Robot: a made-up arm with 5 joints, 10 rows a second.
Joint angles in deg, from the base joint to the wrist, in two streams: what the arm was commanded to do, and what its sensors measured. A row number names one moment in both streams.
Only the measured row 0 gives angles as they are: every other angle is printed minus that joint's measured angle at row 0.
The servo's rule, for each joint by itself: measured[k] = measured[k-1] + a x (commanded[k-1-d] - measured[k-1]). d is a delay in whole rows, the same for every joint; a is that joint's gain. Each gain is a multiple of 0.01, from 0.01 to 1. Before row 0 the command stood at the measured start. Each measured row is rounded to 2 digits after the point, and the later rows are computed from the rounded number. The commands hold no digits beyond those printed.
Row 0, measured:
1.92, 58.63, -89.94, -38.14, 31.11
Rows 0 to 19, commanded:
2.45, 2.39, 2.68, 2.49, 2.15
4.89, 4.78, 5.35, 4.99, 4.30
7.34, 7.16, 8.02, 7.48, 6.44
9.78, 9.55, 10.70, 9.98, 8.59
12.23, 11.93, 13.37, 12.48, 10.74
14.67, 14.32, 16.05, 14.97, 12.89
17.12, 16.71, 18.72, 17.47, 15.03
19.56, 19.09, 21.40, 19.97, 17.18
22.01, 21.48, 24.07, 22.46, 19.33
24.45, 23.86, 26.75, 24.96, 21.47
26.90, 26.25, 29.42, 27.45, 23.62
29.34, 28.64, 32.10, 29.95, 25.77
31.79, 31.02, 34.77, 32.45, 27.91
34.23, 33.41, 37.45, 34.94, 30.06
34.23, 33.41, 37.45, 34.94, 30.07
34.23, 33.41, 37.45, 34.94, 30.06
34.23, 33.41, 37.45, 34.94, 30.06
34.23, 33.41, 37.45, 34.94, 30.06
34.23, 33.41, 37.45, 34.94, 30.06
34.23, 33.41, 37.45, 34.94, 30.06
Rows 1 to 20, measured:
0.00, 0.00, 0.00, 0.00, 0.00
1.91, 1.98, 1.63, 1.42, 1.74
4.23, 4.30, 3.90, 3.45, 3.81
6.66, 6.67, 6.41, 5.75, 5.94
9.09, 9.06, 9.03, 8.16, 8.09
11.54, 11.44, 11.68, 10.62, 10.24
13.98, 13.83, 14.35, 13.10, 12.39
16.43, 16.22, 17.02, 15.59, 14.53
18.87, 18.60, 19.69, 18.09, 16.68
21.32, 20.99, 22.36, 20.58, 18.83
23.76, 23.37, 25.04, 23.08, 20.97
26.21, 25.76, 27.71, 25.57, 23.12
28.65, 28.15, 30.39, 28.07, 25.27
31.10, 30.53, 33.06, 30.57, 27.41
33.54, 32.92, 35.74, 33.06, 29.56
34.08, 33.33, 36.78, 34.13, 29.97
34.20, 33.40, 37.19, 34.59, 30.04
34.22, 33.41, 37.35, 34.79, 30.06
34.23, 33.41, 37.41, 34.88, 30.06
34.23, 33.41, 37.43, 34.91, 30.06
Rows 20 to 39, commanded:
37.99, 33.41, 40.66, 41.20, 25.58
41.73, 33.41, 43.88, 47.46, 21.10
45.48, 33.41, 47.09, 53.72, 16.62
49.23, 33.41, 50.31, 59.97, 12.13
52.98, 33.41, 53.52, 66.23, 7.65
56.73, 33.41, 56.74, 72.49, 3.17
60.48, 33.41, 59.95, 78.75, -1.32
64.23, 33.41, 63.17, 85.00, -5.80
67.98, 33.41, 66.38, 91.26, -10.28
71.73, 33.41, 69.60, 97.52, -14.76
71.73, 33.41, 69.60, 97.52, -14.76
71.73, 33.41, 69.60, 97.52, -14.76
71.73, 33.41, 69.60, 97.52, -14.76
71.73, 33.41, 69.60, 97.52, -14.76
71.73, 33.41, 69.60, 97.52, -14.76
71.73, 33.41, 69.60, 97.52, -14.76
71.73, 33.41, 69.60, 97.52, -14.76
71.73, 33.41, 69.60, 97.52, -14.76
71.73, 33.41, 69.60, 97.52, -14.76
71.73, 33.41, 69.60, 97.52, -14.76
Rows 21 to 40, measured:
34.23, 33.41, 37.44, 34.93, 30.06
37.16, 33.41, 39.40, 38.50, 26.43
40.72, 33.41, 42.13, 43.61, 22.11
44.43, 33.41, 45.16, 49.37, 17.66
48.17, 33.41, 48.30, 55.41, 13.18
51.92, 33.41, 51.48, 61.58, 8.70
55.67, 33.41, 54.69, 67.80, 4.22
59.42, 33.41, 57.90, 74.04, -0.27
63.17, 33.41, 61.11, 80.29, -4.75
66.92, 33.41, 64.32, 86.54, -9.23
70.67, 33.41, 67.54, 92.80, -13.71
71.50, 33.41, 68.80, 95.49, -14.56
71.68, 33.41, 69.29, 96.65, -14.72
71.72, 33.41, 69.48, 97.15, -14.75
71.73, 33.41, 69.55, 97.36, -14.76
71.73, 33.41, 69.58, 97.45, -14.76
71.73, 33.41, 69.59, 97.49, -14.76
71.73, 33.41, 69.60, 97.51, -14.76
71.73, 33.41, 69.60, 97.52, -14.76
71.73, 33.41, 69.60, 97.52, -14.76

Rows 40 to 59, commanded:
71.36, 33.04, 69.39, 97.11, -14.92
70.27, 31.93, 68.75, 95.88, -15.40
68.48, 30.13, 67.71, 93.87, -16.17
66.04, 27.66, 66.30, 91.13, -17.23
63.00, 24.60, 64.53, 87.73, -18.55
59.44, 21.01, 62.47, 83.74, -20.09
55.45, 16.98, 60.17, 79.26, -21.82
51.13, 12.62, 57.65, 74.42, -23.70
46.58, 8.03, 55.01, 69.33, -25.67
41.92, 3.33, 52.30, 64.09, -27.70
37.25, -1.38, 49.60, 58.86, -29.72
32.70, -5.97, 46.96, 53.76, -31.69
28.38, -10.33, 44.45, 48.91, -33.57
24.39, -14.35, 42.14, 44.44, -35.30
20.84, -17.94, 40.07, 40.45, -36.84
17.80, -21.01, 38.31, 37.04, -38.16
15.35, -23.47, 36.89, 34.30, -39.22
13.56, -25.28, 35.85, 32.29, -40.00
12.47, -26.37, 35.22, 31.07, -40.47
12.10, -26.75, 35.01, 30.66, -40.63
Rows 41 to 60, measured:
71.73, 33.41, 69.60, 97.52, -14.76
71.44, 33.10, 69.47, 97.29, -14.89
70.53, 32.13, 69.03, 96.49, -15.30
68.93, 30.47, 68.22, 95.00, -16.00
66.68, 28.14, 67.05, 92.79, -17.00
63.81, 25.20, 65.51, 89.91, -18.26
60.40, 21.72, 63.66, 86.39, -19.74
56.54, 17.79, 61.53, 82.33, -21.42
52.32, 13.50, 59.16, 77.82, -23.27
47.84, 8.96, 56.63, 72.98, -25.21
43.22, 4.29, 53.99, 67.91, -27.23
38.56, -0.42, 51.31, 62.75, -29.25
33.99, -5.03, 48.66, 57.63, -31.23
29.61, -9.43, 46.09, 52.66, -33.13
25.54, -13.51, 43.68, 47.97, -34.89
21.87, -17.19, 41.48, 43.68, -36.47
18.70, -20.36, 39.55, 39.90, -37.84
16.09, -22.94, 37.93, 36.71, -38.96
14.12, -24.88, 36.66, 34.19, -39.80
12.83, -26.12, 35.78, 32.41, -40.34

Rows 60 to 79, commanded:
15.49, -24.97, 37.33, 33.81, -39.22
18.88, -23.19, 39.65, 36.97, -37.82
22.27, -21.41, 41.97, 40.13, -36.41
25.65, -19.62, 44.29, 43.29, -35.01
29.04, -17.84, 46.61, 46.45, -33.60
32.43, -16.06, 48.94, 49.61, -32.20
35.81, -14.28, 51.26, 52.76, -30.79
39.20, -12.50, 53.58, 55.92, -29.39
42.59, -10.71, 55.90, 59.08, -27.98
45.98, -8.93, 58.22, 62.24, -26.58
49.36, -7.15, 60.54, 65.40, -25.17
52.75, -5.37, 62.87, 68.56, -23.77
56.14, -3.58, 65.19, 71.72, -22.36
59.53, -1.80, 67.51, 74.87, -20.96
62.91, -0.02, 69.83, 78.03, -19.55
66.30, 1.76, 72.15, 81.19, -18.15
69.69, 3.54, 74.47, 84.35, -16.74
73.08, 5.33, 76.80, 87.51, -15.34
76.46, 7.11, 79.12, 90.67, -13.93
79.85, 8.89, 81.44, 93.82, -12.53
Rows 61 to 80, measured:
12.26, -26.64, 35.31, 31.41, -40.57
14.78, -25.25, 36.54, 32.78, -39.48
17.98, -23.54, 38.44, 35.17, -38.14
21.33, -21.77, 40.59, 38.00, -36.74
24.70, -19.99, 42.85, 41.02, -35.34
28.09, -18.21, 45.14, 44.12, -33.93
31.48, -16.43, 47.46, 47.25, -32.53
34.86, -14.65, 49.78, 50.39, -31.12
38.25, -12.87, 52.10, 53.54, -29.72
41.64, -11.08, 54.42, 56.70, -28.31
45.03, -9.30, 56.74, 59.86, -26.91
48.41, -7.52, 59.06, 63.02, -25.50
51.80, -5.74, 61.38, 66.18, -24.10
55.19, -3.95, 63.70, 69.34, -22.69
58.58, -2.17, 66.02, 72.49, -21.29
61.96, -0.39, 68.34, 75.65, -19.88
65.35, 1.39, 70.66, 78.81, -18.48
68.74, 3.17, 72.98, 81.97, -17.07
72.13, 4.96, 75.31, 85.13, -15.67
75.51, 6.74, 77.63, 88.29, -14.26

